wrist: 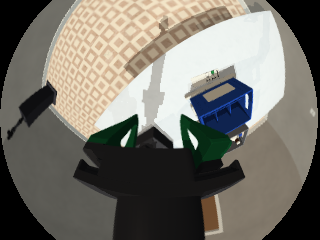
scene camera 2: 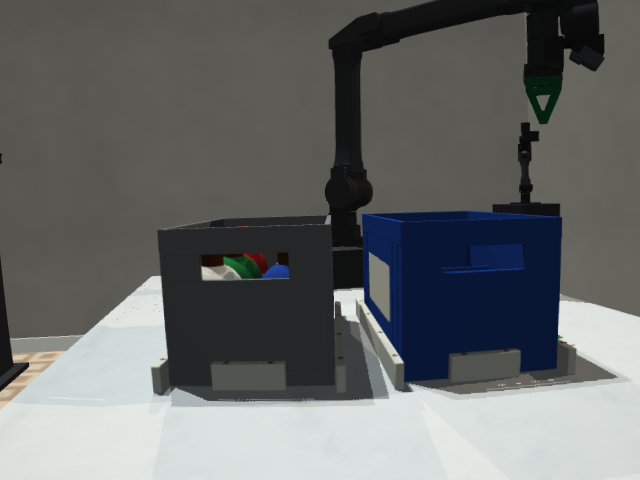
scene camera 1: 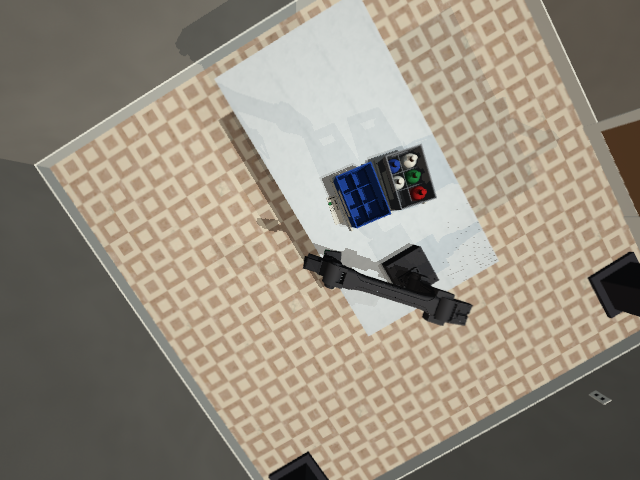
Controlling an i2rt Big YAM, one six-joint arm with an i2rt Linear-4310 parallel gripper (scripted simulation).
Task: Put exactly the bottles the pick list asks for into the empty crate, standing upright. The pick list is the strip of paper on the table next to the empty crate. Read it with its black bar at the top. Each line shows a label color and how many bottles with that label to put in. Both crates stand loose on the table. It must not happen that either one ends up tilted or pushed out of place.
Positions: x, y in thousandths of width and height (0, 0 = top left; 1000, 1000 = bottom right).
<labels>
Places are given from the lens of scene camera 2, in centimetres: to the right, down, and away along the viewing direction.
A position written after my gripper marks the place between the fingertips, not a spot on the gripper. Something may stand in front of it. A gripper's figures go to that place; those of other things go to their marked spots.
my gripper (scene camera 2: 849, 253): 42, -22, 79
blue crate (scene camera 2: 668, 647): 12, 8, 46
dark grey crate (scene camera 2: 455, 666): -3, 8, 46
</labels>
